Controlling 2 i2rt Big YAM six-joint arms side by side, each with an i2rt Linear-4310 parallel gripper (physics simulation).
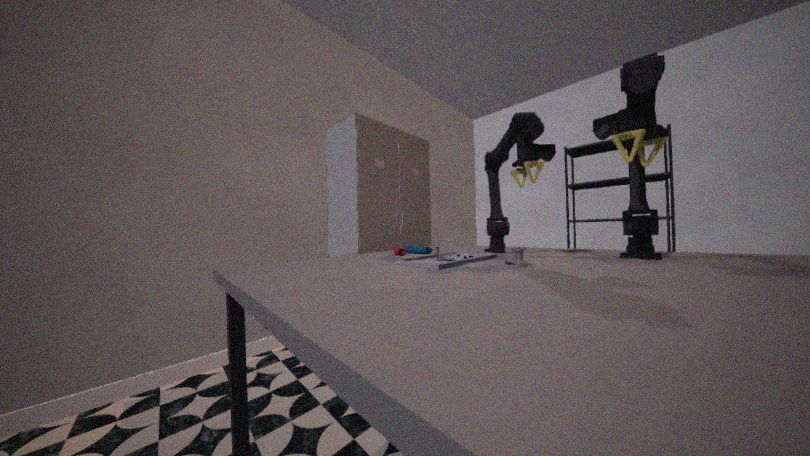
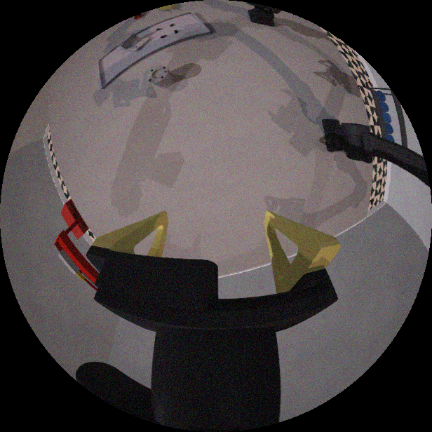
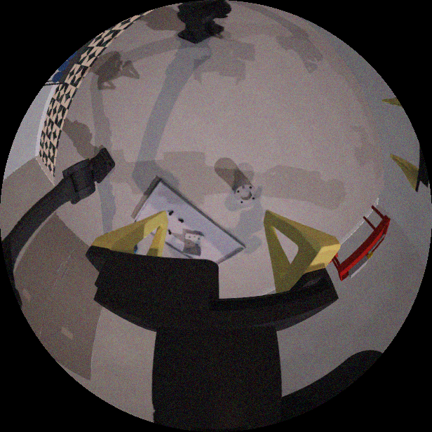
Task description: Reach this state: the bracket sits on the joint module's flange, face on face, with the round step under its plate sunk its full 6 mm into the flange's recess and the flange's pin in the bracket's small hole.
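Frame: origin at the left arm's base, x down, y back, z left, level; millimetres.
Seen in the pictures: left gripper, between the fingertips: (image 1: pixel 637 164); right gripper, between the fingertips: (image 1: pixel 527 185); left arm's base, origin of its link: (image 1: pixel 640 257); right arm's base, origin of its link: (image 1: pixel 497 252).
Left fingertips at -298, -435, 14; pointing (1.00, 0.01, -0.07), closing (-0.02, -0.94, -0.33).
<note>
Pixels of each thing's top centre, then the offset from my left fingertips to it, as dx, dy, dz.
- joint module, centre of its top: (image 1: pixel 513 247) +234, -54, -320
- shallow tray, centre of its top: (image 1: pixel 449 256) +282, -65, -588
- blue-handled tool, centre of its top: (image 1: pixel 421 246) +257, +76, -883
- red item, centre of its top: (image 1: pixel 401 249) +264, -47, -910
The joint module (image 1: pixel 514 256) (image 2: pixel 159 74) (image 3: pixel 245 193), a short grey cylinder, stands upright on the table with its holed flange facing up. Its pin and recess are too small to make out. The small grey bracket (image 1: pixel 437 253) (image 2: pixel 132 42) (image 3: pixel 193 237) is in the shallow tray (image 1: pixel 447 264) (image 2: pixel 112 62) (image 3: pixel 205 216), apart from the module. My left gripper (image 1: pixel 638 162) (image 2: pixel 215 216) is open and empty, high above the table and away from both. My right gripper (image 1: pixel 527 183) (image 3: pixel 215 215) is open and empty, high above the tray and module.
Several dark screws (image 3: pixel 181 220) are in the tray. A blue-handled tool (image 1: pixel 417 249) and a red item (image 1: pixel 399 252) lie beyond it. A cabinet (image 1: pixel 376 186) and a black shelf rack (image 1: pixel 671 198) stand behind the table. A red object (image 2: pixel 75 255) (image 3: pixel 364 247) stands off the table.
</note>
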